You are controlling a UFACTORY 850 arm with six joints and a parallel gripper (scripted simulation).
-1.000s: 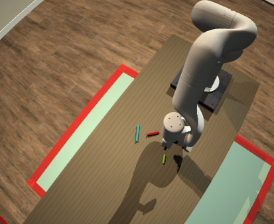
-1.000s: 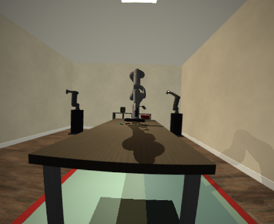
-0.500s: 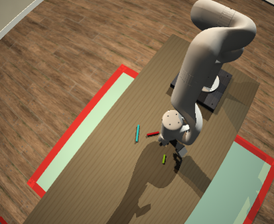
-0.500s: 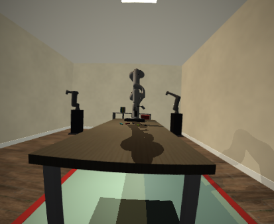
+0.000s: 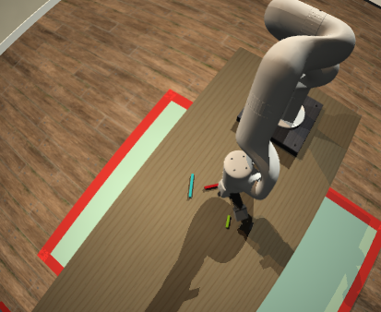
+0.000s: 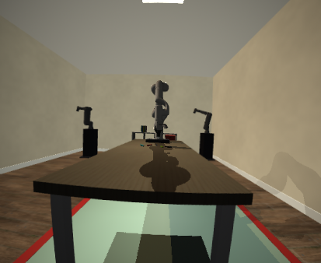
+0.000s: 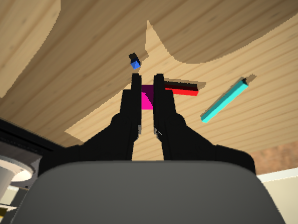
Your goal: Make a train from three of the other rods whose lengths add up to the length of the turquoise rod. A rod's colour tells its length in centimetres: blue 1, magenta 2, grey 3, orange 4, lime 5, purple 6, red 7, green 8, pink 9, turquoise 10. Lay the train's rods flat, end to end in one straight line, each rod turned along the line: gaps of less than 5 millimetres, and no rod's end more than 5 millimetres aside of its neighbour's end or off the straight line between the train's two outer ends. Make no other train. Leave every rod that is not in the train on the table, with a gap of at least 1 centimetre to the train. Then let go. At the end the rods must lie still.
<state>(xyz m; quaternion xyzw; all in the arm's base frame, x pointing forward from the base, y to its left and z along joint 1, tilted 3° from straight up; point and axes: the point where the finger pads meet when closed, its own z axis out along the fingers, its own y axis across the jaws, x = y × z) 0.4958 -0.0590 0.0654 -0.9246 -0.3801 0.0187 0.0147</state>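
Right now the blue rod is 40 mm behind my hand, 10 mm to the right of it and 120 mm below it. Round my hand: red rod (20 mm behind, 90 mm to the right, 120 mm below); then lime rod (80 mm ahead, 30 mm to the left, 120 mm below); then magenta rod (10 mm behind, 10 mm to the right, 20 mm below).
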